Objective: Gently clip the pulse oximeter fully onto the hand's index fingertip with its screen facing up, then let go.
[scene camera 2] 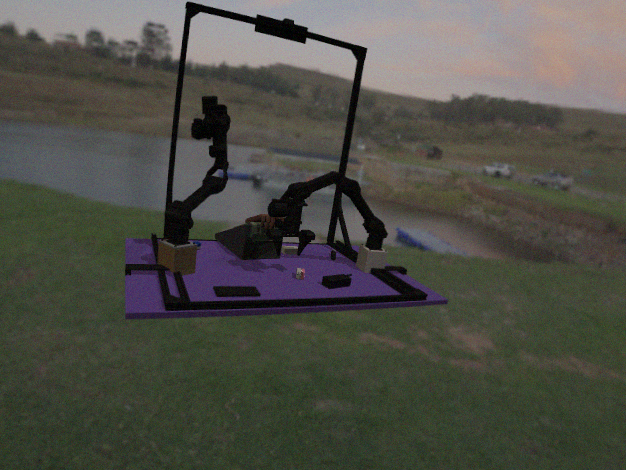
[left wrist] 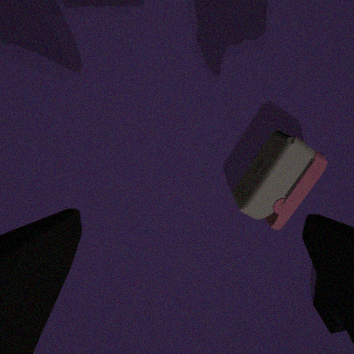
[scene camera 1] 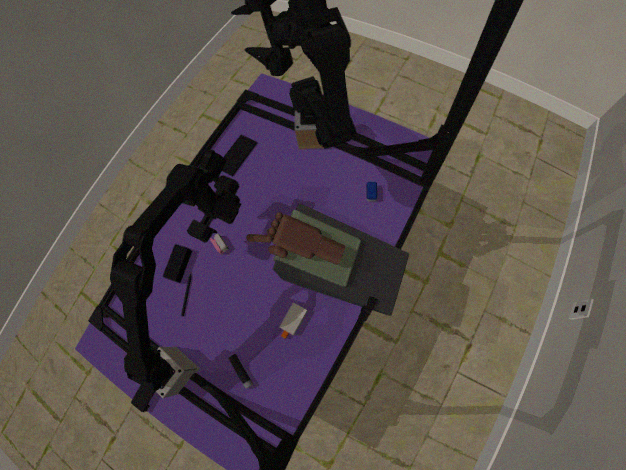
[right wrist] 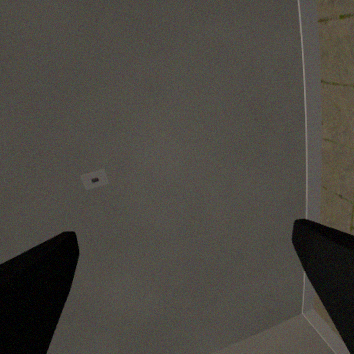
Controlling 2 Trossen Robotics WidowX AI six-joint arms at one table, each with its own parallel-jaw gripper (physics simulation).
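Frame: origin at the left arm's base, x ahead, y left, z up, level; centimetres.
Seen in the pictures: left gripper, between the fingertips: (scene camera 2: 288,255) (left wrist: 194,223); right gripper, between the fingertips: (scene camera 2: 224,137) (scene camera 1: 239,31) (right wrist: 186,236); left arm's base, origin of its link: (scene camera 2: 373,248) (scene camera 1: 160,372); right arm's base, origin of its link: (scene camera 2: 178,242) (scene camera 1: 310,116).
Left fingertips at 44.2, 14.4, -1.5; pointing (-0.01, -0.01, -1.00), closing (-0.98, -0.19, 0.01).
Note:
Offsets run from my left fingertips to a thing's top centre, as dx, dy, dz. "*": to the spot under its first point.
The pulse oximeter {-6.2, -0.4, -5.8} (scene camera 1: 219,242) (scene camera 2: 300,273) (left wrist: 280,180), with a whitish and a pink shell, lies on the purple table, apart from the hand. Its shells lie side by side in the left wrist view; its screen cannot be made out clearly. The brown hand (scene camera 1: 303,237) rests on a green pad, its index finger (scene camera 1: 257,237) extended toward the oximeter's side. My left gripper (scene camera 1: 213,208) (left wrist: 194,223) is open above the table, pointing down, with the oximeter off toward its right-hand finger in the left wrist view. My right gripper (scene camera 1: 241,31) (right wrist: 186,236) is open and raised high, facing the wall.
A dark grey stand (scene camera 1: 381,273) carries the green pad {* +7.9, -38.8, +1.0} (scene camera 1: 348,273). Around it are a black block {-19.3, +6.8, -5.5} (scene camera 1: 176,263), a thin black rod {-24.7, -1.6, -8.1} (scene camera 1: 187,295), a flat dark pad {+21.4, +16.8, -8.2} (scene camera 1: 239,154), a blue item {+34.9, -29.2, -5.8} (scene camera 1: 371,190), a white box {-11.3, -33.1, -6.2} (scene camera 1: 293,319) and a black cylinder {-31.5, -29.8, -6.3} (scene camera 1: 240,370). Black rails edge the table.

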